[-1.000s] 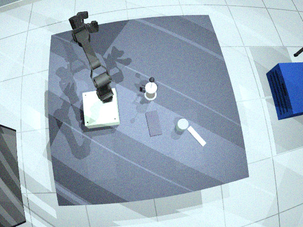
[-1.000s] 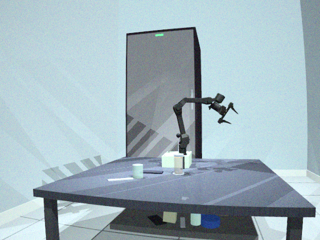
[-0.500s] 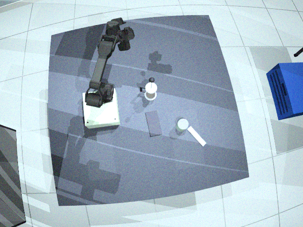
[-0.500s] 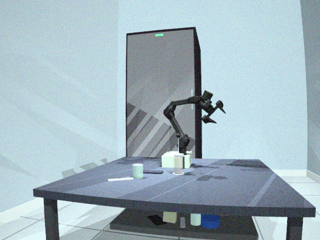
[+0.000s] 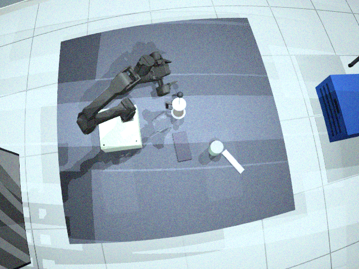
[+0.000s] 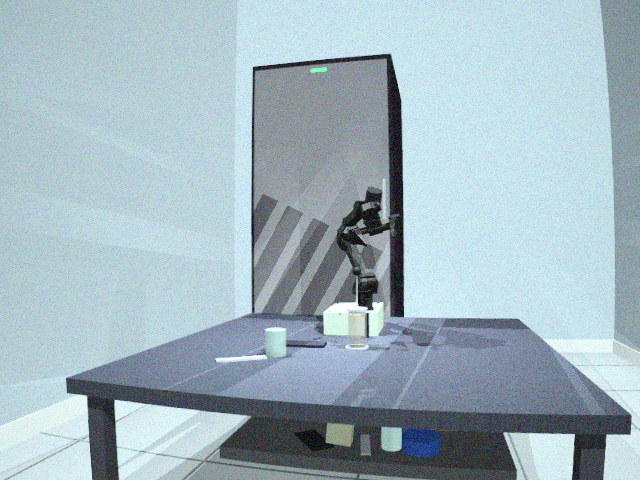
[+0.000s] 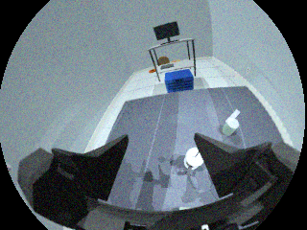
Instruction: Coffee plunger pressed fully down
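Now: gripper tip 230 mm above the coffee press and 70 mm to the left of it.
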